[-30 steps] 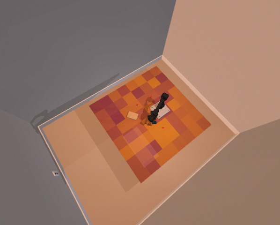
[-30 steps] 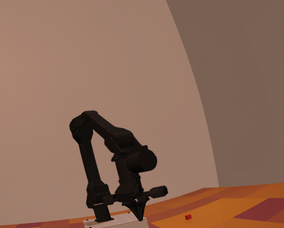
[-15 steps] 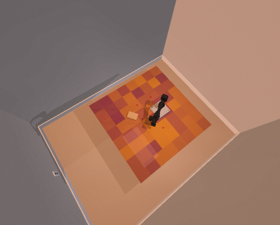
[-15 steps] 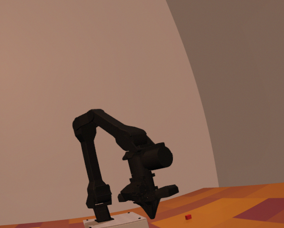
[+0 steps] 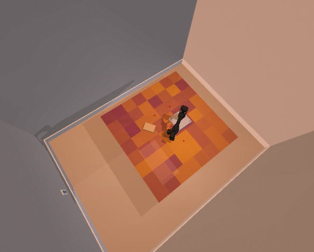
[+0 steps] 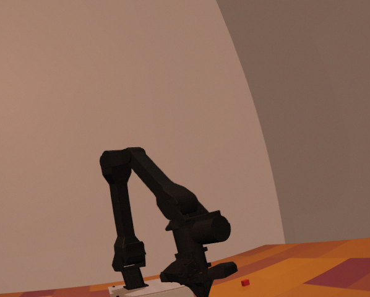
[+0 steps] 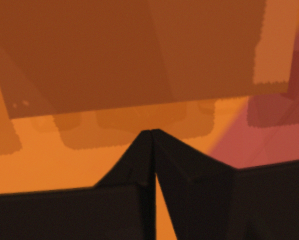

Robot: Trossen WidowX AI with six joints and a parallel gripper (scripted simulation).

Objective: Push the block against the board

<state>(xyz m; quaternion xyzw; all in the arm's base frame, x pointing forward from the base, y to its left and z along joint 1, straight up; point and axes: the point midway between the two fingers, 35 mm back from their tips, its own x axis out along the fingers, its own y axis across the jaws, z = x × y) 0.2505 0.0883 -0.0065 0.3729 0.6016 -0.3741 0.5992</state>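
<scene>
My gripper tip is 7 cm to the left of the square block, 3 cm short of it and 1 cm below it. The rest, counted from my gripper tip: tan board 29 cm to the right, 14 cm ahead, 1 cm above.
</scene>
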